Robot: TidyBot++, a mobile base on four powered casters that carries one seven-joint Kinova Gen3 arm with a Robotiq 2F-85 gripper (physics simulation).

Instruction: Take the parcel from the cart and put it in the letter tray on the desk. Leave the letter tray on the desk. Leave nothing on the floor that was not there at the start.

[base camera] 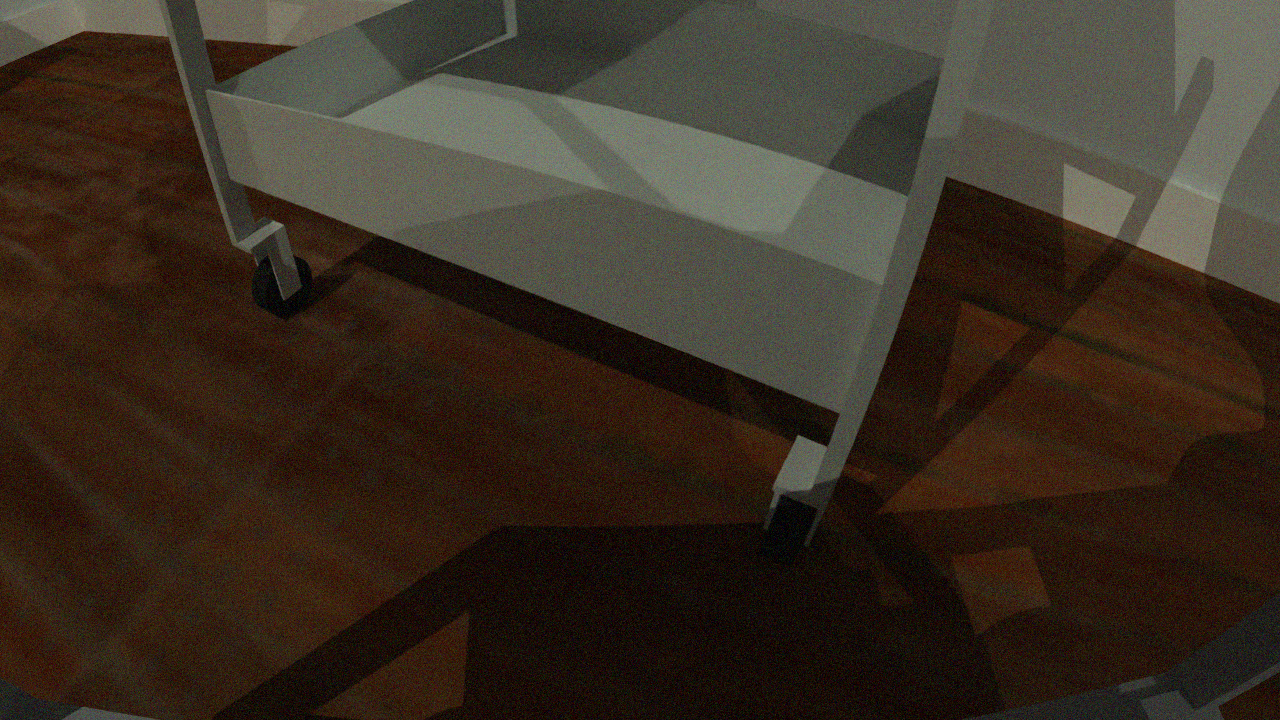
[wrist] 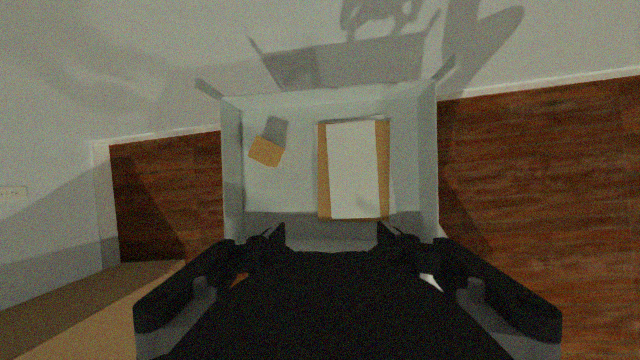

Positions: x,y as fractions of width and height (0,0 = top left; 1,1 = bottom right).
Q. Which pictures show the brown parcel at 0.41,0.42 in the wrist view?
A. The wrist view only.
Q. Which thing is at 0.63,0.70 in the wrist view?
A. The gripper.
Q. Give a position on a grey cart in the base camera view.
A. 0.59,0.27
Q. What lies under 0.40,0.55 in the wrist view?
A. A grey cart.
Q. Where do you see a wooden cabinet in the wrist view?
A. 0.15,0.86
